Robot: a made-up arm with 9 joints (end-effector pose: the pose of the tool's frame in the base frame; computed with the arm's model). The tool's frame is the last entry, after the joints. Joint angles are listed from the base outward.
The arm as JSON. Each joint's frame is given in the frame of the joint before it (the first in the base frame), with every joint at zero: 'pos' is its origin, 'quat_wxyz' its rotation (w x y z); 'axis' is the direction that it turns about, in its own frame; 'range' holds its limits. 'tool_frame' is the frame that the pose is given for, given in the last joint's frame.
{
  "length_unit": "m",
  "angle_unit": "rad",
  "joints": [
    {
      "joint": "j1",
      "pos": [
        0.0,
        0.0,
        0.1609
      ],
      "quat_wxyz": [
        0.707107,
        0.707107,
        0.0,
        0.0
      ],
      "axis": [
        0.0,
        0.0,
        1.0
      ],
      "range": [
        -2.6,
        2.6
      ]
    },
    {
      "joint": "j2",
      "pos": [
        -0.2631,
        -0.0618,
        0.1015
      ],
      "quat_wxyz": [
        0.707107,
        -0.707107,
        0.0,
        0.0
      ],
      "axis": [
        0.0,
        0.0,
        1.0
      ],
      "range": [
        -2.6,
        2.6
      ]
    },
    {
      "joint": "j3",
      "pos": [
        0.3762,
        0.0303,
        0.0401
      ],
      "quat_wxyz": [
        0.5,
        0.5,
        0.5,
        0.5
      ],
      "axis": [
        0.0,
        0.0,
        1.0
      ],
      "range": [
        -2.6,
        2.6
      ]
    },
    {
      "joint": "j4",
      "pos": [
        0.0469,
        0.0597,
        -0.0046
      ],
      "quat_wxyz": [
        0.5,
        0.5,
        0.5,
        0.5
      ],
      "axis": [
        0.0,
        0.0,
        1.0
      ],
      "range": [
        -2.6,
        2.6
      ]
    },
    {
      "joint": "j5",
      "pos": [
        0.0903,
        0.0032,
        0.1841
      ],
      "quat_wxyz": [
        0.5,
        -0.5,
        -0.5,
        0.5
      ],
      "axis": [
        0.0,
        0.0,
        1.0
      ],
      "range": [
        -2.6,
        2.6
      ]
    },
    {
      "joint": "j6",
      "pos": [
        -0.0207,
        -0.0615,
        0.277
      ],
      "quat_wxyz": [
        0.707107,
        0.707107,
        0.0,
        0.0
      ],
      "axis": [
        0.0,
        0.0,
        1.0
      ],
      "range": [
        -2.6,
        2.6
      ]
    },
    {
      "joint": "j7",
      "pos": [
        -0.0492,
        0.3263,
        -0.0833
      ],
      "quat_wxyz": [
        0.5,
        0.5,
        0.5,
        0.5
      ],
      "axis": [
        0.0,
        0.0,
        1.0
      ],
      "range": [
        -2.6,
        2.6
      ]
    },
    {
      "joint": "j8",
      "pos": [
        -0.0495,
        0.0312,
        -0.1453
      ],
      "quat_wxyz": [
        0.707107,
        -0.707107,
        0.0,
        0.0
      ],
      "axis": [
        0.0,
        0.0,
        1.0
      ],
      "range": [
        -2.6,
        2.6
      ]
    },
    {
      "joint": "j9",
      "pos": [
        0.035,
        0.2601,
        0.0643
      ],
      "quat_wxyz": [
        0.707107,
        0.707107,
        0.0,
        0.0
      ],
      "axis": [
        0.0,
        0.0,
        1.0
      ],
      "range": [
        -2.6,
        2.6
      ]
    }
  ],
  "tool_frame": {
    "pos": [
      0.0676,
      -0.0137,
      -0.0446
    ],
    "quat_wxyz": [
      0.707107,
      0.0,
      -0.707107,
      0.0
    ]
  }
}
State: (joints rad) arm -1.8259 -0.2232 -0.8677 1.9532 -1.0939 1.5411 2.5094 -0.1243 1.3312
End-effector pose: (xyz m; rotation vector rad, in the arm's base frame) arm -0.1284 -0.2709 -0.1772 -2.6262 -0.7843 -1.2932
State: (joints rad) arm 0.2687 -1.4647 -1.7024 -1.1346 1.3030 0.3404 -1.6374 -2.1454 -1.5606
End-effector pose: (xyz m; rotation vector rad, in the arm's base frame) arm -0.4717 -0.8636 -0.2619 2.0002 0.2918 -0.7847
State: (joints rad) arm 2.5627 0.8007 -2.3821 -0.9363 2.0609 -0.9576 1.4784 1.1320 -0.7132
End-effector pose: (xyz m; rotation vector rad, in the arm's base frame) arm -0.6442 -0.0030 0.4813 1.2194 0.9475 0.5447
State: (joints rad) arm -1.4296 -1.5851 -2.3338 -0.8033 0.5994 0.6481 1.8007 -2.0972 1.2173
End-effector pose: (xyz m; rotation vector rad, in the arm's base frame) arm -0.2706 -0.6874 0.7418 -0.0304 -0.2427 0.8311
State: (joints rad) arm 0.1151 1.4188 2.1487 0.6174 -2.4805 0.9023 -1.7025 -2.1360 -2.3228
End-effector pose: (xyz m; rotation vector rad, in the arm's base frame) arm -0.5388 0.4358 0.5289 2.0096 0.4918 -2.0765
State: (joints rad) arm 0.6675 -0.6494 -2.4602 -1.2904 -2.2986 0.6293 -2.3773 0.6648 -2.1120
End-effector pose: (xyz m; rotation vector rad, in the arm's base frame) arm 0.5750 -0.2012 0.5621 -0.8898 1.8015 -0.4624
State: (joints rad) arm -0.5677 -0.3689 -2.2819 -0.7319 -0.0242 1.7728 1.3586 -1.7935 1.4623
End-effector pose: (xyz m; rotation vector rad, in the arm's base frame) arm -0.2908 -0.5502 0.0105 -0.4007 -0.4512 0.8158
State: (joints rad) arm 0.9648 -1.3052 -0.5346 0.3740 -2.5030 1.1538 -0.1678 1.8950 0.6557
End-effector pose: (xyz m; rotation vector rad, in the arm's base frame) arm -0.0465 -0.4041 0.1070 -1.2192 1.7383 -0.6407
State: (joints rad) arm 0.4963 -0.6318 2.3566 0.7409 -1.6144 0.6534 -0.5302 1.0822 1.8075
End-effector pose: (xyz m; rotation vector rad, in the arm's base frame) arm 0.0101 -0.1472 -0.1413 1.0150 -0.0596 1.7902
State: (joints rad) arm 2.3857 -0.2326 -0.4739 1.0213 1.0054 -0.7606 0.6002 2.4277 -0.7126
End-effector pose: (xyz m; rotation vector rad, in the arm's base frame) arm 0.1160 0.0494 0.1087 0.3889 -0.0699 0.1771
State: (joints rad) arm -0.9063 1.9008 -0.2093 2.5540 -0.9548 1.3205 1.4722 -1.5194 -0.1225
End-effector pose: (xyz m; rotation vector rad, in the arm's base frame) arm -0.1447 0.3987 0.8981 -2.1651 1.2474 1.2967
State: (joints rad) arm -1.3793 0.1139 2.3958 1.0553 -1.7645 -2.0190 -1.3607 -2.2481 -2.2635
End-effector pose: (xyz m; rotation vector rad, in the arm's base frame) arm 0.4846 -0.4362 0.0536 0.9162 -2.0170 0.7918
